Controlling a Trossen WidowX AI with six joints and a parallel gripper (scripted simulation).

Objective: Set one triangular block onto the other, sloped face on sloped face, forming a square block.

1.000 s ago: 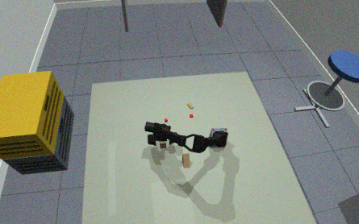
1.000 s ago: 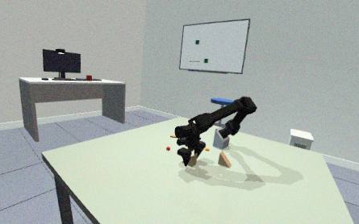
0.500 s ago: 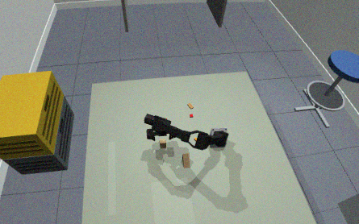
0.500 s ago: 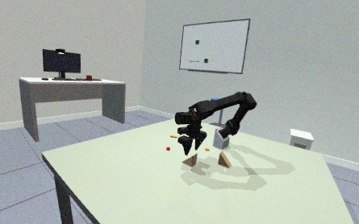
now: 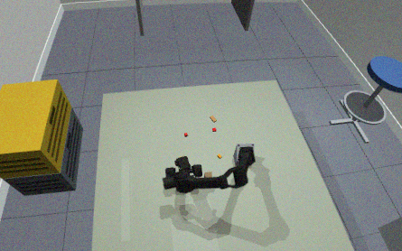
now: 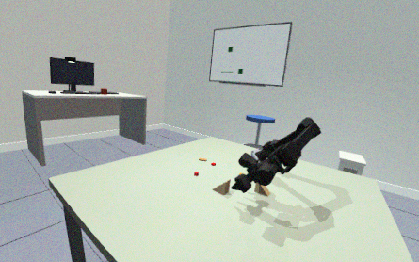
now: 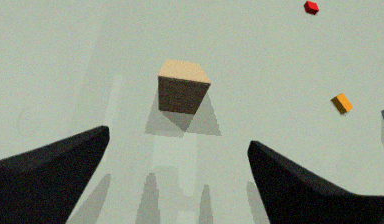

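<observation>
Now: the tan wooden triangular block 6 cm to the right of my gripper tip and 5 cm below it. From my gripper tip the other things lie so: red cube 26 cm to the right, 6 cm below, 3 cm behind; then orange cube 22 cm behind, 9 cm to the right, 6 cm below.
</observation>
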